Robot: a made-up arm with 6 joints. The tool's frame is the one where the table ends. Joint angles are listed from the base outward.
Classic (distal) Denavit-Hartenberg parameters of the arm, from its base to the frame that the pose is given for. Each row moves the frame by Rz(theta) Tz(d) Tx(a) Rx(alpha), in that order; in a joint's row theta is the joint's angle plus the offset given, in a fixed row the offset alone. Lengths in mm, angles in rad.
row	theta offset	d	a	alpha
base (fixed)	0	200	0	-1.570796
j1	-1.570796	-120	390	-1.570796
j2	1.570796	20	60	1.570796
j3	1.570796	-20	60	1.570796
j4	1.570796	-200	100	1.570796
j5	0	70	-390	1.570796
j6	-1.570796	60	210	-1.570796
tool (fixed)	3.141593	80	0	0
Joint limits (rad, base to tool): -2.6..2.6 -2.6..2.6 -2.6..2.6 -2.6..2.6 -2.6..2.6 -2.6..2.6
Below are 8 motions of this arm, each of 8 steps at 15 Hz.
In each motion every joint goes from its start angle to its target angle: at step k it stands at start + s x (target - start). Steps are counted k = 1, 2, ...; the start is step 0. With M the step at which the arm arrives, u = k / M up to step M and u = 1 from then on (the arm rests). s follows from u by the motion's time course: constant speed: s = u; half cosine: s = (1 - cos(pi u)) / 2; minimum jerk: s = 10 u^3 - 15 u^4 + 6 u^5.
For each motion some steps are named. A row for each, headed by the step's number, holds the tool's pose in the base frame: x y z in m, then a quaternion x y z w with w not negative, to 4 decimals.
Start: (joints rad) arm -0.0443 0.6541 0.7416 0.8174 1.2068 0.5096
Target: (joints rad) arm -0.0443 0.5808 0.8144 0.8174 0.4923 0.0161
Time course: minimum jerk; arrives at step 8
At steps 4, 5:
4: -0.3020 0.1529 0.6248 0.6130 -0.2652 0.4878 0.5621
5: -0.2784 0.1864 0.5888 0.5922 -0.3186 0.4308 0.6018

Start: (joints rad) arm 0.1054 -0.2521 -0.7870 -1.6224 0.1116 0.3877
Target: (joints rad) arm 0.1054 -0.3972 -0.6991 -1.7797 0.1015 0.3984
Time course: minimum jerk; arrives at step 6
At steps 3, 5, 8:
3: 0.2150 0.0854 0.5945 0.2573 0.7714 -0.3505 0.4647
5: 0.2099 0.0890 0.5880 0.2328 0.7879 -0.3585 0.4432
8: 0.2095 0.0893 0.5874 0.2310 0.7891 -0.3592 0.4414

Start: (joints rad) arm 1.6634 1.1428 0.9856 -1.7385 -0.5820 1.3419
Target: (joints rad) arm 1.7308 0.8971 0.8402 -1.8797 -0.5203 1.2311
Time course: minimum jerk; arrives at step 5
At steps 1, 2, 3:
1: 0.3604 -0.0234 0.2936 0.0726 -0.6571 -0.7302 0.1726
2: 0.3659 -0.0316 0.2878 0.0669 -0.6485 -0.7250 0.2220
3: 0.3754 -0.0413 0.2781 0.0588 -0.6359 -0.7126 0.2904

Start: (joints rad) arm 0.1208 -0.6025 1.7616 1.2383 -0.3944 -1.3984
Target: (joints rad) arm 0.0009 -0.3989 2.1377 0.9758 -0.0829 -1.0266
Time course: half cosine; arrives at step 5
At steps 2, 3, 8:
2: -0.2153 0.0335 0.2013 0.6091 -0.5430 0.4282 0.3883
3: -0.2947 -0.0411 0.2092 0.6382 -0.4483 0.4814 0.4000
8: -0.3541 -0.1407 0.2186 0.6525 -0.3385 0.5506 0.3956

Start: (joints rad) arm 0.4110 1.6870 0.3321 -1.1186 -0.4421 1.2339
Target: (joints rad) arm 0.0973 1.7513 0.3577 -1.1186 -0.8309 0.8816
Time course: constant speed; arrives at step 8
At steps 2, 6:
2: 0.1487 -0.0320 0.6838 0.1423 0.5763 0.6417 0.4856
6: 0.0631 -0.0663 0.6599 0.0849 0.4483 0.6234 0.6350

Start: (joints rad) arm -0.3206 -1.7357 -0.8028 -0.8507 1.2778 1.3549
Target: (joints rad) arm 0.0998 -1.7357 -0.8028 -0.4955 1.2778 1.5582
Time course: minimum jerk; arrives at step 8
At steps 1, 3, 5, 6, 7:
1: 0.3106 -0.1534 0.6621 0.2733 0.1386 -0.2934 0.9055
3: 0.3652 -0.1474 0.6303 0.2233 0.2105 -0.2888 0.9069
5: 0.4524 -0.1336 0.5585 0.1370 0.3358 -0.2731 0.8910
6: 0.4822 -0.1273 0.5256 0.1044 0.3830 -0.2646 0.8789
7: 0.4965 -0.1239 0.5077 0.0878 0.4068 -0.2598 0.8714

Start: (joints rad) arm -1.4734 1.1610 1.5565 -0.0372 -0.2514 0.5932
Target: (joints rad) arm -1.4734 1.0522 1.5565 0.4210 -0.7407 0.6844
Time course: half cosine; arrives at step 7
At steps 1, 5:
1: -0.3001 -0.0211 0.0467 -0.3063 -0.6877 0.5289 0.3919
5: -0.3310 -0.0168 0.1238 -0.1912 -0.8136 0.4034 0.3726

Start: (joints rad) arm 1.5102 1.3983 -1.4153 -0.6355 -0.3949 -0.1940
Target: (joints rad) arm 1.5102 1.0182 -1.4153 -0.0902 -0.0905 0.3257
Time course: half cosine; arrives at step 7
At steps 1, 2, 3, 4, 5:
1: 0.5277 0.0421 0.1174 0.1827 0.8255 -0.5327 0.0379
2: 0.5027 0.0557 0.0934 0.1489 0.8213 -0.5493 0.0401
3: 0.4634 0.0666 0.0603 0.1044 0.8104 -0.5745 0.0480
4: 0.4185 0.0659 0.0263 0.0619 0.7929 -0.6028 0.0638
5: 0.3798 0.0542 -0.0016 0.0299 0.7738 -0.6270 0.0847

